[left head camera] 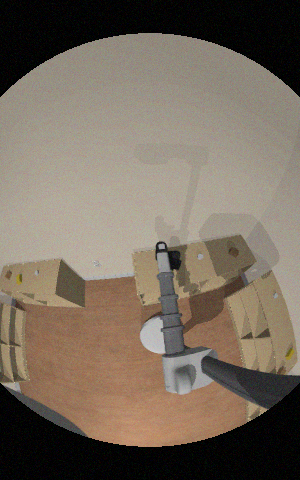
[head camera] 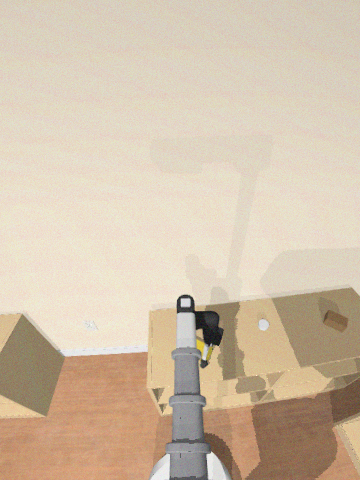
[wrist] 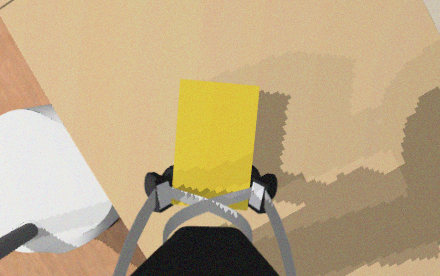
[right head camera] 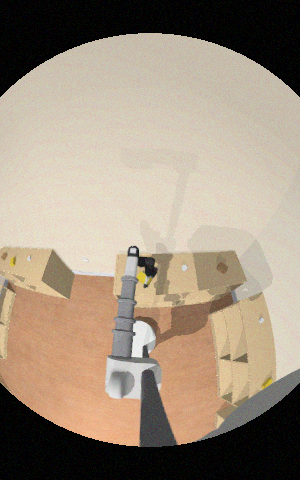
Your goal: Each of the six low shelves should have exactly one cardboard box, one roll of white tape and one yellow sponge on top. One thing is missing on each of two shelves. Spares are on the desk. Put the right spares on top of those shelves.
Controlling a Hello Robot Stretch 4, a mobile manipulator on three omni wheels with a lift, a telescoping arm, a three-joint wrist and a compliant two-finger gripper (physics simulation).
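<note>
My gripper (head camera: pixel 205 354) (wrist: pixel 210 180) is shut on a yellow sponge (head camera: pixel 200 345) (right head camera: pixel 143 278) (wrist: pixel 216 135) and holds it over the left part of a low shelf top (head camera: pixel 162 335) (left head camera: pixel 145 272) (wrist: pixel 120 55). The sponge's shadow falls close beside it; the gap beneath is hard to judge. On the same shelf, a roll of white tape (head camera: pixel 263 324) (left head camera: pixel 200 257) (right head camera: pixel 184 268) stands near the middle and a cardboard box (head camera: pixel 335 321) (left head camera: pixel 233 252) (right head camera: pixel 222 267) sits towards the right end. In the left head view, the arm and wrist hide the sponge.
A left shelf (head camera: pixel 32 370) (left head camera: pixel 70 285) bears a box (left head camera: pixel 8 274), sponge (left head camera: pixel 19 279) and tape roll (left head camera: pixel 36 272). A right shelf (left head camera: pixel 265 320) (right head camera: pixel 252 340) bears tape (left head camera: pixel 275 295) (right head camera: pixel 261 320) and a sponge (left head camera: pixel 289 354) (right head camera: pixel 267 383). A wall rises behind the middle shelf.
</note>
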